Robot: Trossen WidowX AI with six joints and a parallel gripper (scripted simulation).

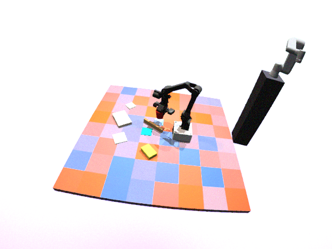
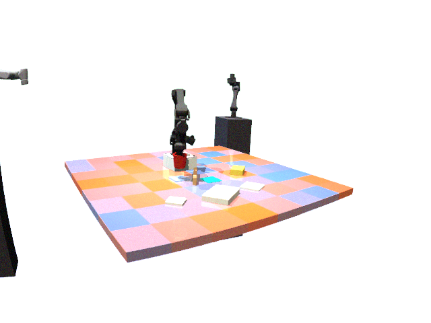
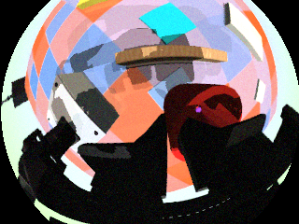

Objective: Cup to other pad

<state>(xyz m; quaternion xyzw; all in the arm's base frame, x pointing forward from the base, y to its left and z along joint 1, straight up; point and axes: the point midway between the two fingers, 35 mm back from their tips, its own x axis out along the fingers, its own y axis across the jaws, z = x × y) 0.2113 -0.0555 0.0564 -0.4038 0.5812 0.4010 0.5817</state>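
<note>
My gripper tip is 14 cm to the right of the cyan pad, 10 cm short of it and 10 cm above it. Also, from my gripper tip: yellow block 35 cm to the left, 8 cm below, 2 cm ahead; then wooden bar 9 cm below, 6 cm to the left, 6 cm ahead; then red cup 3 cm ahead, 1 cm to the right.
</note>
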